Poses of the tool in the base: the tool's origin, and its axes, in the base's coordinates. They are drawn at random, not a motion.
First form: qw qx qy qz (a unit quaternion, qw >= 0); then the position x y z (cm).
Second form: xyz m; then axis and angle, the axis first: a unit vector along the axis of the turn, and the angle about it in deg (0 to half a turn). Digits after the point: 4 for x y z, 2 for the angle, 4 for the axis.
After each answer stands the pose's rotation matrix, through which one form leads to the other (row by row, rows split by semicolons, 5 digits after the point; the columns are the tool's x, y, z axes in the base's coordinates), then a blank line. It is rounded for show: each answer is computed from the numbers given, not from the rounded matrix.
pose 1, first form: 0.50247 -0.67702 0.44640 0.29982 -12.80 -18.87 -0.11
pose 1, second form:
-0.1280 -0.1887 -0.0011 -0.7831 0.5163 0.3468 119.67
0.42167 -0.90575 0.04264; -0.30314 -0.09650 0.94805; -0.85458 -0.41269 -0.31526

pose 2, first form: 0.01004 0.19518 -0.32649 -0.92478 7.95 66.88 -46.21
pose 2, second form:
0.0795 0.6688 -0.4621 0.1952 -0.3265 -0.9248 178.85
-0.92361 -0.10888 -0.36755; -0.14602 -0.78661 0.59994; -0.35444 0.60778 0.71062

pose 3, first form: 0.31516 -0.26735 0.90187 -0.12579 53.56 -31.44 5.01
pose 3, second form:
0.5356 -0.3144 0.0501 -0.2817 0.9503 -0.1325 143.26
-0.65839 -0.40294 0.63573; -0.56152 0.82540 -0.05838; -0.50121 -0.39541 -0.76970

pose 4, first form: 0.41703 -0.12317 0.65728 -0.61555 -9.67 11.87 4.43
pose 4, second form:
-0.0967 0.1187 0.0443 -0.1355 0.7232 -0.6773 130.71
-0.62183 0.35149 0.69984; -0.67532 0.21186 -0.70644; -0.39657 -0.91191 0.10563

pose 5, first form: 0.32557 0.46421 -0.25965 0.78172 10.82 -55.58 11.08
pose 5, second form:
0.1082 -0.5558 0.1108 0.4910 -0.2746 0.8268 142.00
-0.35702 -0.75008 0.55670; 0.26795 -0.65317 -0.70822; 0.89484 -0.10368 0.43418

